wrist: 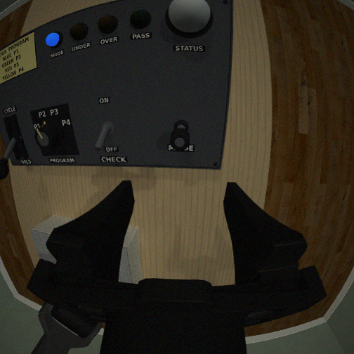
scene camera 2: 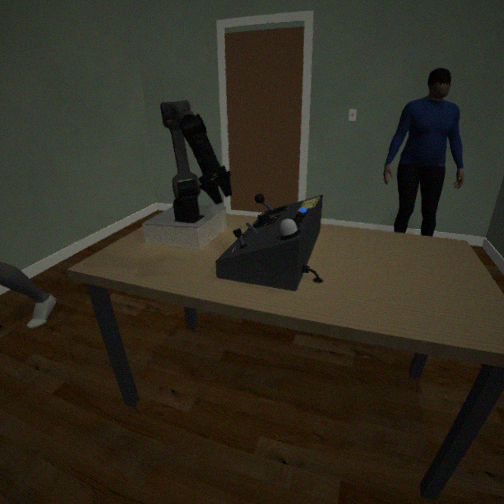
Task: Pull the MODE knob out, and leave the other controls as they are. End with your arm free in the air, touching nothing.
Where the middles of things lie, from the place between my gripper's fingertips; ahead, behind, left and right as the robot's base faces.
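With the dark sloped control panel [scene camera 2: 275,255] as my reference, I find my hand 14 cm above it, 13 cm short of it and 19 cm to the right of it.
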